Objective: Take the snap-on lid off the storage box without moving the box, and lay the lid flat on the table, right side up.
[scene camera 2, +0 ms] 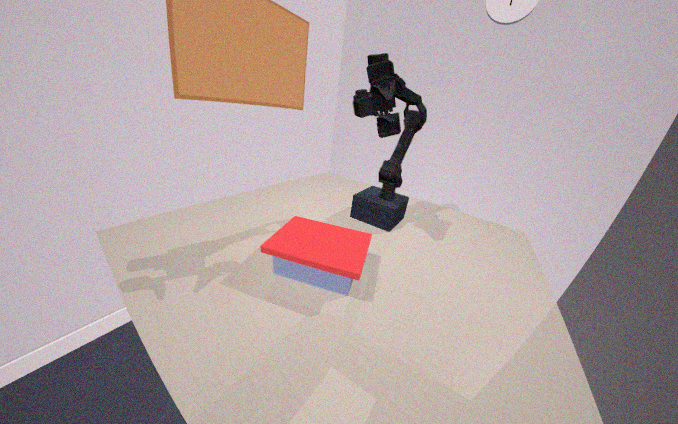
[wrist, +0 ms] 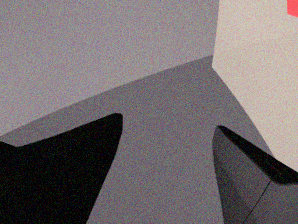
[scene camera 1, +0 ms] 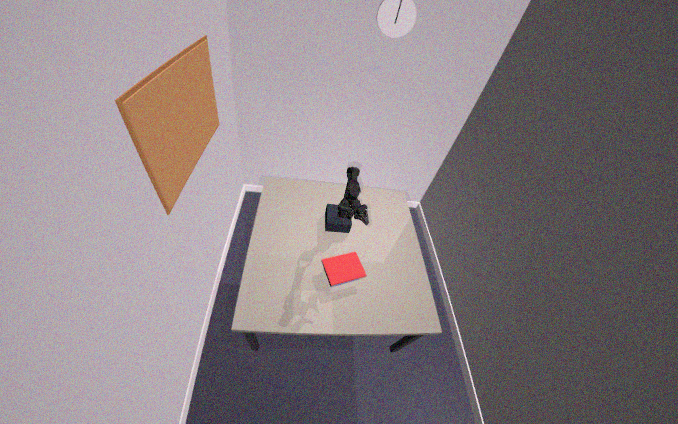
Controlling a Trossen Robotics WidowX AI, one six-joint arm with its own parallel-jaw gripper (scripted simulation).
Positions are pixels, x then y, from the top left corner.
Scene:
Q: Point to a red lid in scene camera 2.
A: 342, 251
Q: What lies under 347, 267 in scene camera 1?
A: A red lid.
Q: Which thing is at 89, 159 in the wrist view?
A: My gripper.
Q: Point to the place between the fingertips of my gripper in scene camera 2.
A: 390, 111

